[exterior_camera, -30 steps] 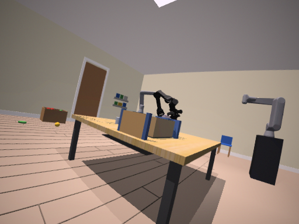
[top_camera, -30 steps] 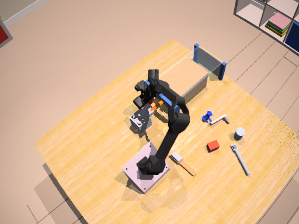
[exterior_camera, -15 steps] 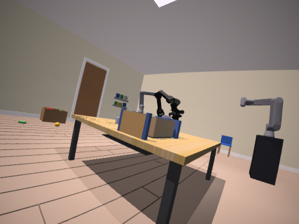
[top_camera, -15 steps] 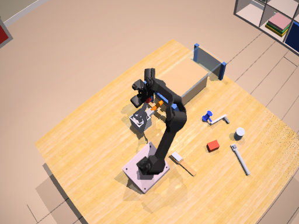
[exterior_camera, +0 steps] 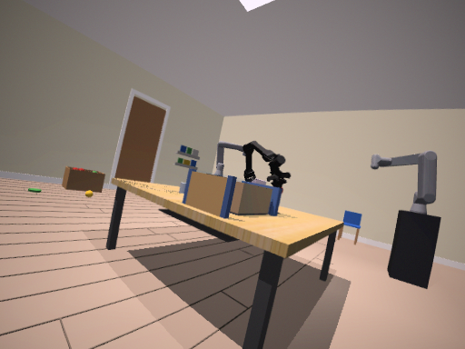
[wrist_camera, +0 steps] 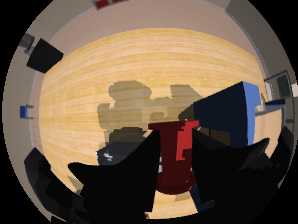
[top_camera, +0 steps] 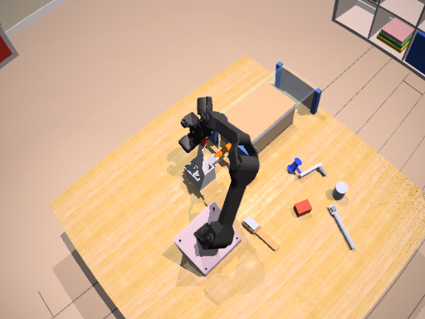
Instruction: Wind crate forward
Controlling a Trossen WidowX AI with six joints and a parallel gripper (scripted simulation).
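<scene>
My gripper tip is 30 mm past the crank handle, 40 mm to the left of it and 30 mm above it. The rest, counted from my gripper tip: blue steel frame: 80 mm ahead, 90 mm to the right, 20 mm below; then winch: 90 mm behind, 90 mm to the right, 100 mm below; then red knob: 20 mm to the right.
</scene>
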